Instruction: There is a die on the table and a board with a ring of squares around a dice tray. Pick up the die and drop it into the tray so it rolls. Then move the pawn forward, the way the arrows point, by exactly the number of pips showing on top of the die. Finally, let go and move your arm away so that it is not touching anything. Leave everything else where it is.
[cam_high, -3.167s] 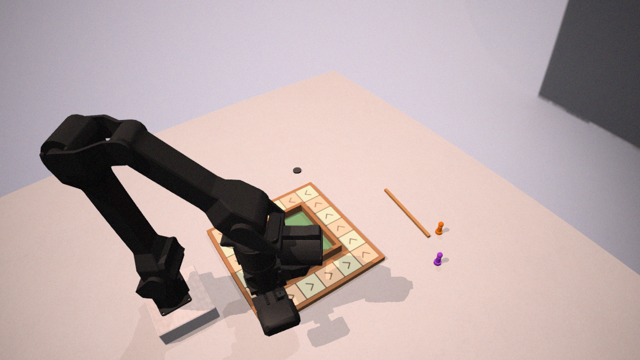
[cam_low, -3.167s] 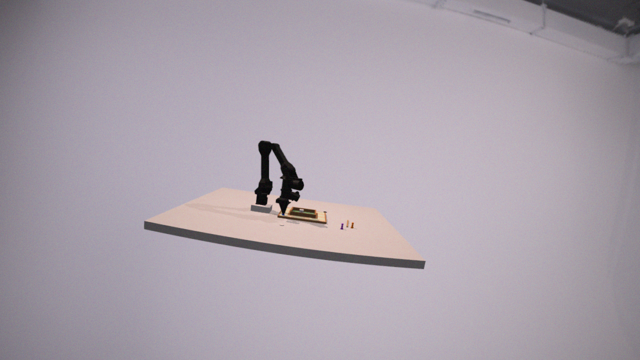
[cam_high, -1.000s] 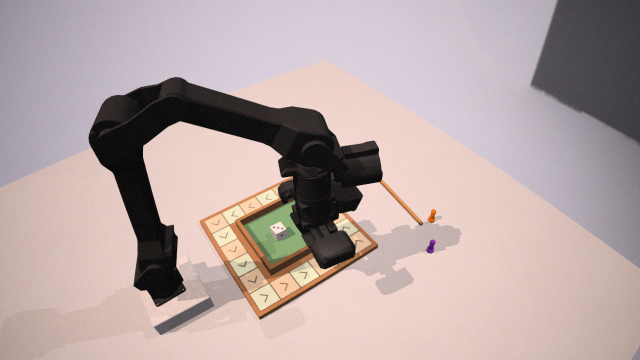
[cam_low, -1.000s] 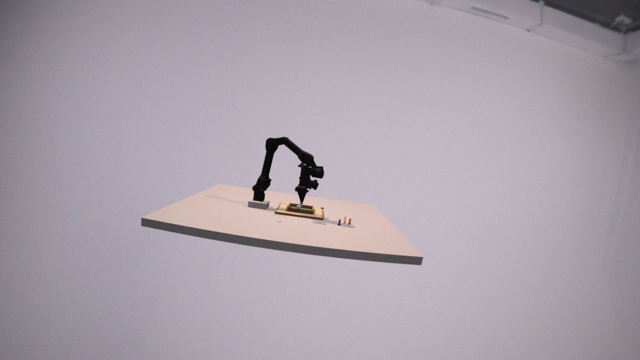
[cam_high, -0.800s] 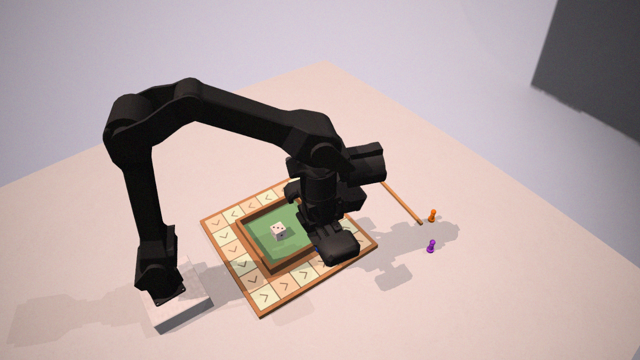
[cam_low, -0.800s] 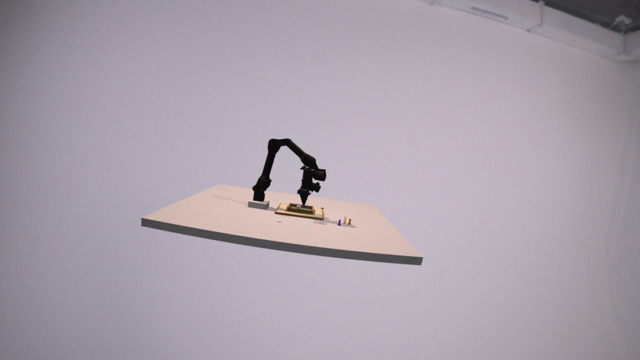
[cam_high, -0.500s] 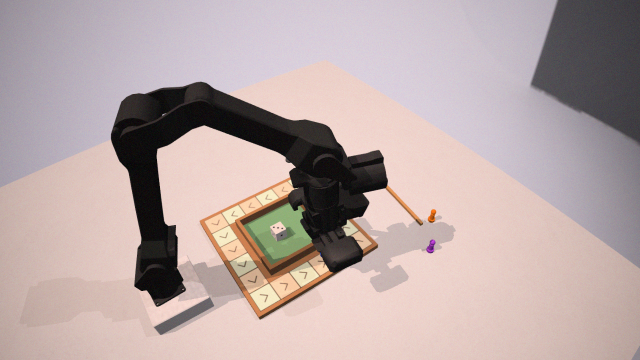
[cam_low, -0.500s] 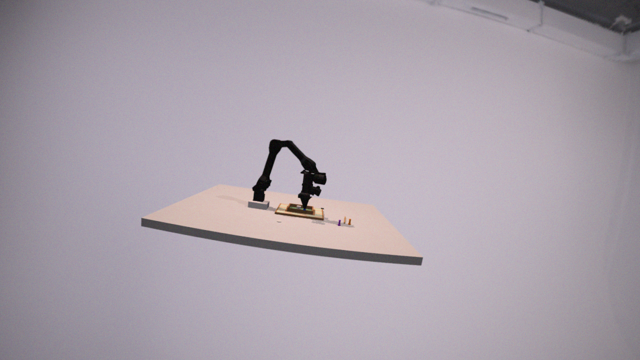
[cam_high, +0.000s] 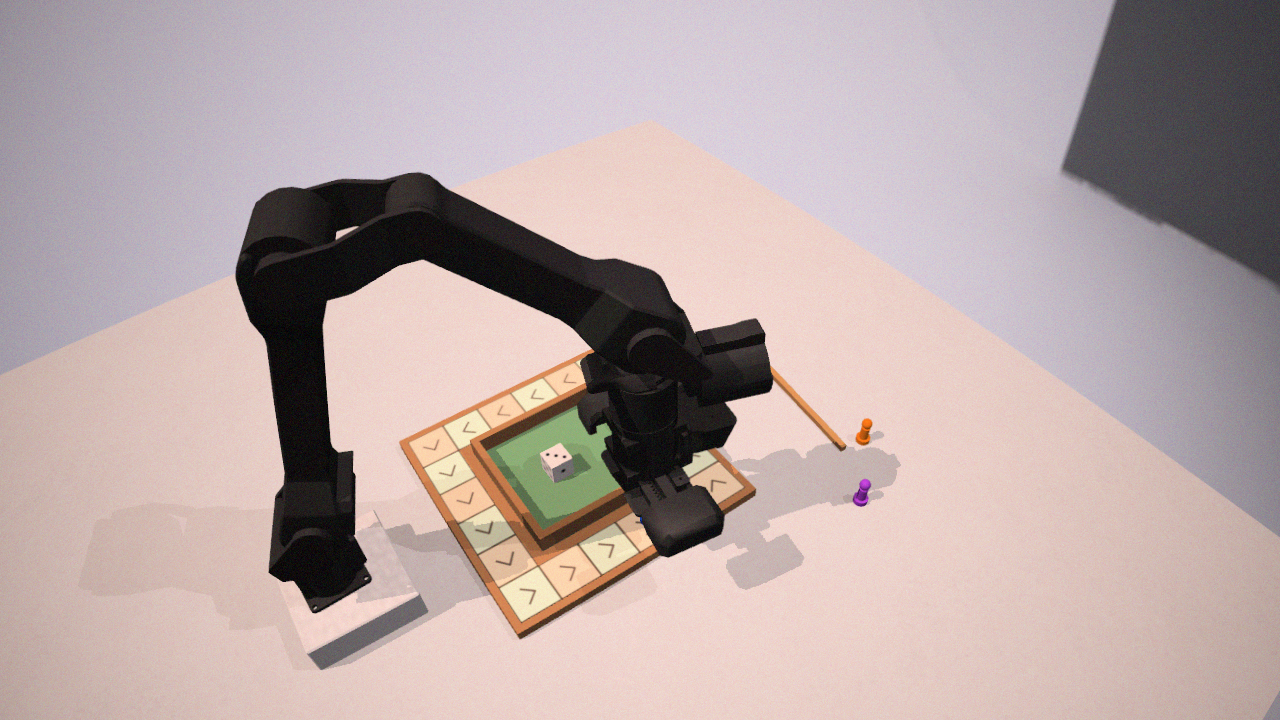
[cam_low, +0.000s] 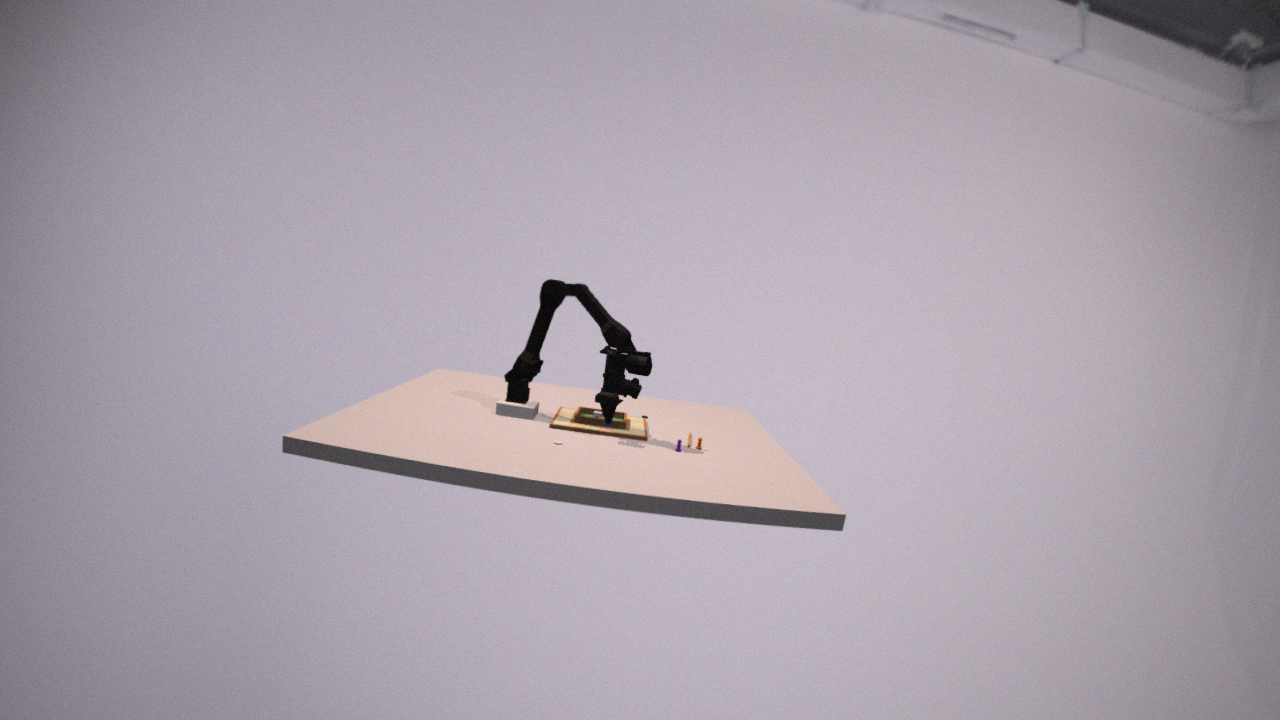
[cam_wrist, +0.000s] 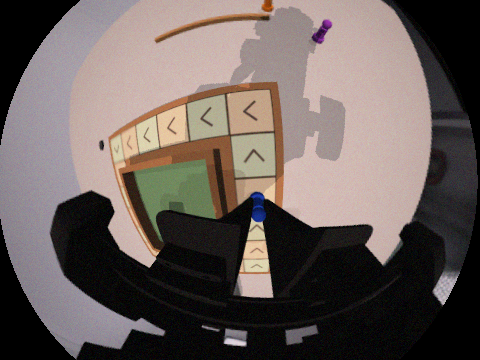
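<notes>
My gripper tip is 10 mm below the blue pawn. Round my gripper tip: white die 30 mm behind, 120 mm to the left, 10 mm below; thin wooden stick 250 mm ahead, 30 mm to the left, 30 mm below; purple pawn 200 mm ahead, 120 mm to the right, 20 mm below.
</notes>
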